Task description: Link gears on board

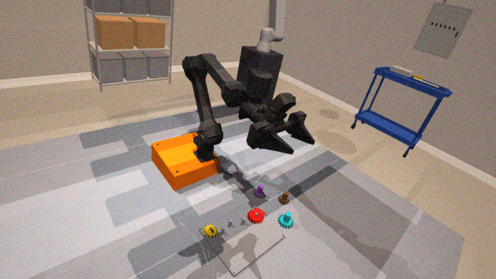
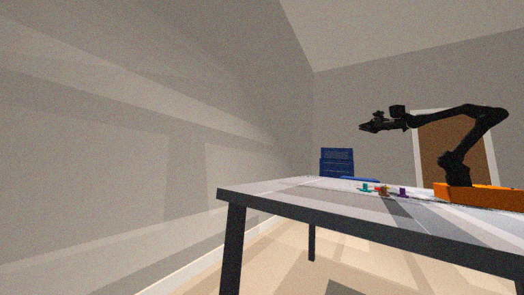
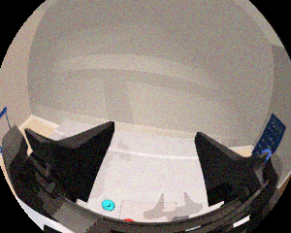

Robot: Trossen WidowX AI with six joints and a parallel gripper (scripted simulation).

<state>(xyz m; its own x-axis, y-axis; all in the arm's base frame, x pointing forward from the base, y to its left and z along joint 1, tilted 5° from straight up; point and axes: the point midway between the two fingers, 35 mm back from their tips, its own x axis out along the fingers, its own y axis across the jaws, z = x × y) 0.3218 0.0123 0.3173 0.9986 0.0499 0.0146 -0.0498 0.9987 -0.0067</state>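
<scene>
Now: the teal gear 34 cm below my gripper tip, 10 cm to the left of it and 2 cm behind it. The rest, counted from my gripper tip: red arrow (35 cm below, 10 cm behind, 5 cm to the left); yellow gear (34 cm below, 14 cm to the right, 12 cm behind); red gear (34 cm below, 9 cm behind, 2 cm to the left).
</scene>
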